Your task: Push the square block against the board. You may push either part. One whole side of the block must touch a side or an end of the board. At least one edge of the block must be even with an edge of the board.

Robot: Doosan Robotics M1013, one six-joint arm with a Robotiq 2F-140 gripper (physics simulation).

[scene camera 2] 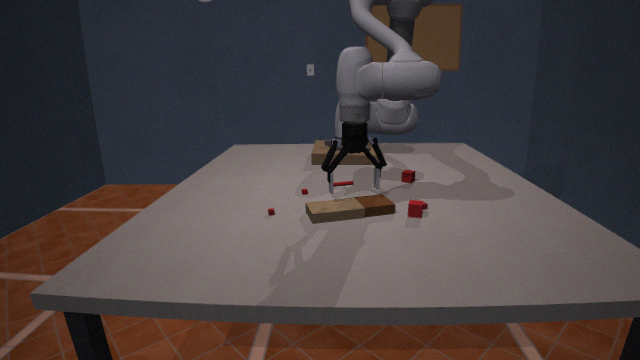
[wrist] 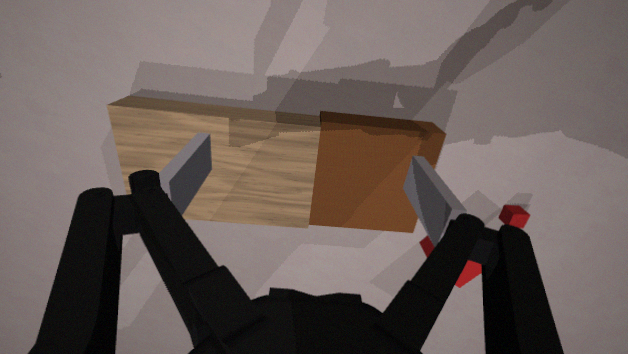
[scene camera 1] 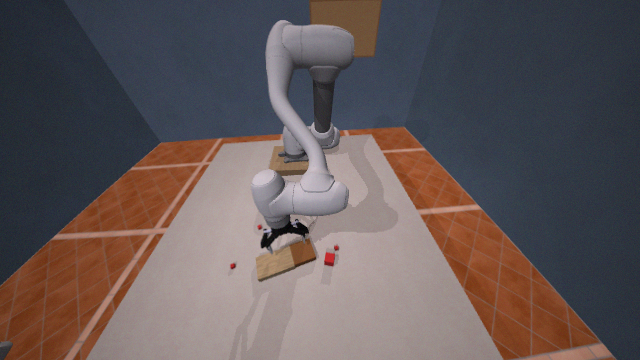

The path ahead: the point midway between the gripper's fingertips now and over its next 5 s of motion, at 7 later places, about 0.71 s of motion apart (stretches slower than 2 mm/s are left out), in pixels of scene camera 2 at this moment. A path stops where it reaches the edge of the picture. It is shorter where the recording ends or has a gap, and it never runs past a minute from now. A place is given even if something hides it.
The gripper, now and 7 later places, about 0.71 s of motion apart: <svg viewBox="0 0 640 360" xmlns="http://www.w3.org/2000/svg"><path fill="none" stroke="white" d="M354 190L363 192L363 185L326 180L327 201L329 203L329 204L328 187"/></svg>
